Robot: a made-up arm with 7 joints. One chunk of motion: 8 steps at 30 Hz.
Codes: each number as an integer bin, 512 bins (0 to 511) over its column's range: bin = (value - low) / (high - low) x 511, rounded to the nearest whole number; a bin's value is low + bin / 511 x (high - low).
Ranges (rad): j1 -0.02..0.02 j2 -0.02..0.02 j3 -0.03..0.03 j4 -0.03..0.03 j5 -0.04..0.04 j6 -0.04..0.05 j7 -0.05..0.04
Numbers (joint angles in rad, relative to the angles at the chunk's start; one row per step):
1: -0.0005 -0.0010 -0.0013 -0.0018 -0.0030 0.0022 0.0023
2: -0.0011 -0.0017 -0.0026 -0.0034 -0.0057 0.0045 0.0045
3: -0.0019 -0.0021 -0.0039 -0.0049 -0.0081 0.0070 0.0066
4: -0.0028 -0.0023 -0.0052 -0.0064 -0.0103 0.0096 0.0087
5: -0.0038 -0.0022 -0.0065 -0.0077 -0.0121 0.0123 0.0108
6: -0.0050 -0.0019 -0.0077 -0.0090 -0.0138 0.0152 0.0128
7: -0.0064 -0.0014 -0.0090 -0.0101 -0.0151 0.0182 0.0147
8: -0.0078 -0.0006 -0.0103 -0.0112 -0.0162 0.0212 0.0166
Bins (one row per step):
1: 249 243 244 240 236 240 297
2: 241 234 233 227 219 253 309
3: 231 229 222 214 204 267 321
4: 220 226 211 201 190 282 333
5: 207 227 200 190 178 297 345
6: 192 231 190 179 167 313 357
7: 174 238 179 169 159 330 367
8: 156 248 168 160 152 347 378

